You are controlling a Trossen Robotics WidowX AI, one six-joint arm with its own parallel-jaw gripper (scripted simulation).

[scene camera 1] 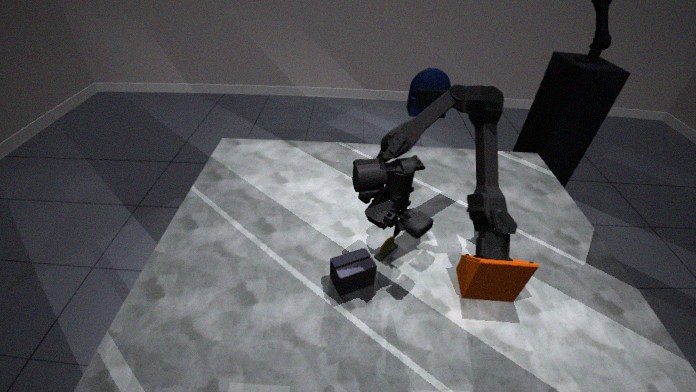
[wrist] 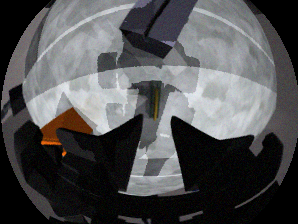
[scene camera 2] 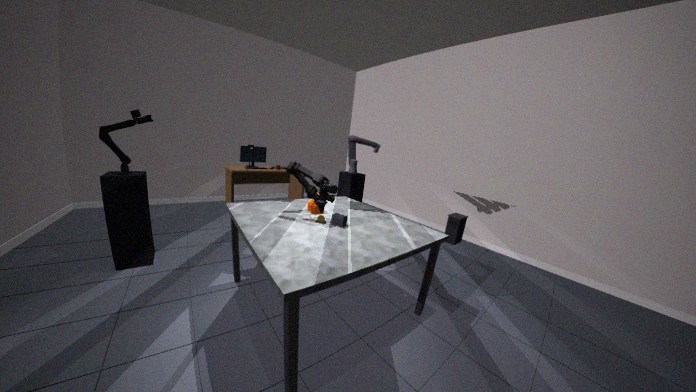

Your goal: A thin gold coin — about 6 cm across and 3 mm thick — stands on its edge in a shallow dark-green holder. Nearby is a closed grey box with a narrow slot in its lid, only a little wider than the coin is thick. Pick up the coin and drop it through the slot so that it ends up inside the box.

Path:
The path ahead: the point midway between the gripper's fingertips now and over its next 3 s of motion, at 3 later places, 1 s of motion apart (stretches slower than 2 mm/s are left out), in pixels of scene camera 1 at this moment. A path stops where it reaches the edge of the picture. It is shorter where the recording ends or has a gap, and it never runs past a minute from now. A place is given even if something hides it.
My gripper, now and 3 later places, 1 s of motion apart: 389, 232; 385, 244; 386, 249; 388, 234

